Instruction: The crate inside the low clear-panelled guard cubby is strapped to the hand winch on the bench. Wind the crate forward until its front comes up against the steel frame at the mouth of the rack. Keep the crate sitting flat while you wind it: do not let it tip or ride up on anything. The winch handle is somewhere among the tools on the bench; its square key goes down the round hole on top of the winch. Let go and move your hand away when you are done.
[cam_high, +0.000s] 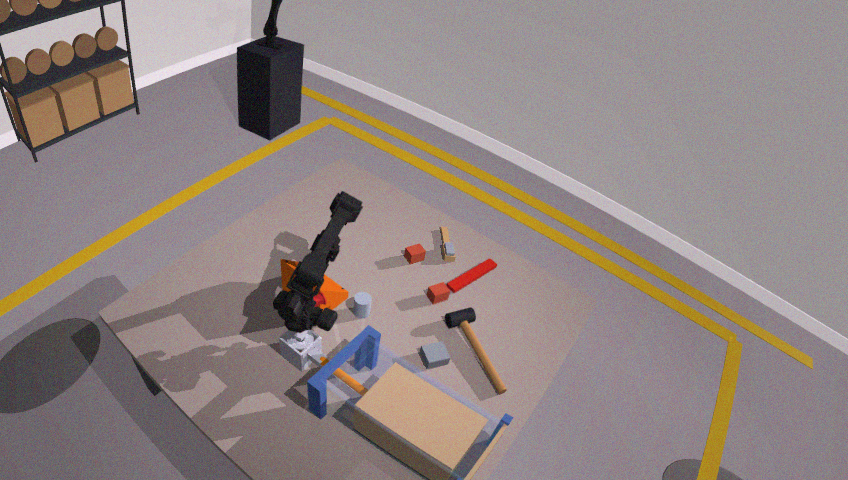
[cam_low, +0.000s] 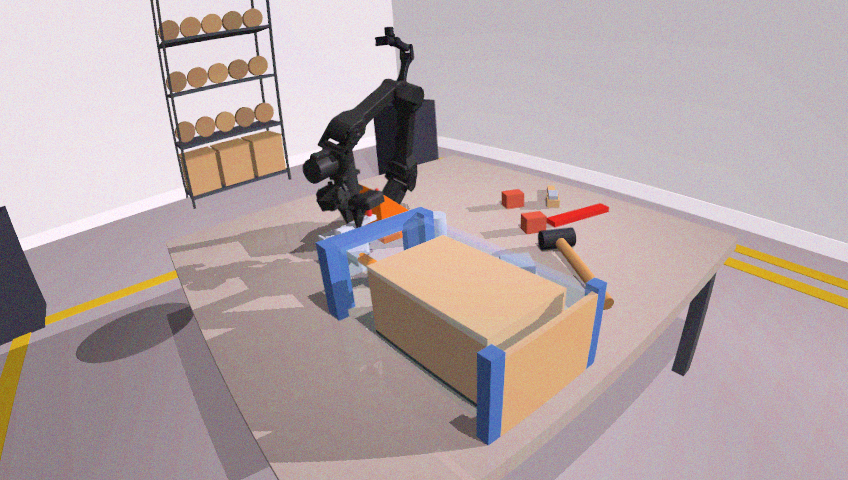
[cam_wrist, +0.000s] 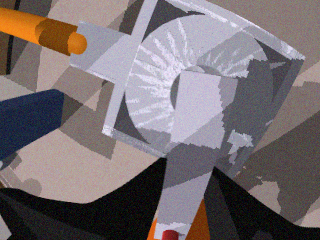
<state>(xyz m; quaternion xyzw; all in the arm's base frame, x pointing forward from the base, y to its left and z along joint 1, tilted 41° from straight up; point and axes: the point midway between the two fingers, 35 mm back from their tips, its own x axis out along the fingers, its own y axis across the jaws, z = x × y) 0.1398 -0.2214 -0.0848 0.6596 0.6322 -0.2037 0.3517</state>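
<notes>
Now: the winch handle 2 cm to the left of my gripper tip and 2 cm above it. Round my gripper tip: red knob (1 cm behind, 6 cm to the left, 5 cm above); then grey hand winch (1 cm behind, 5 cm to the right, 6 cm below); then blue steel frame (17 cm ahead, 6 cm to the right, 2 cm above).
</notes>
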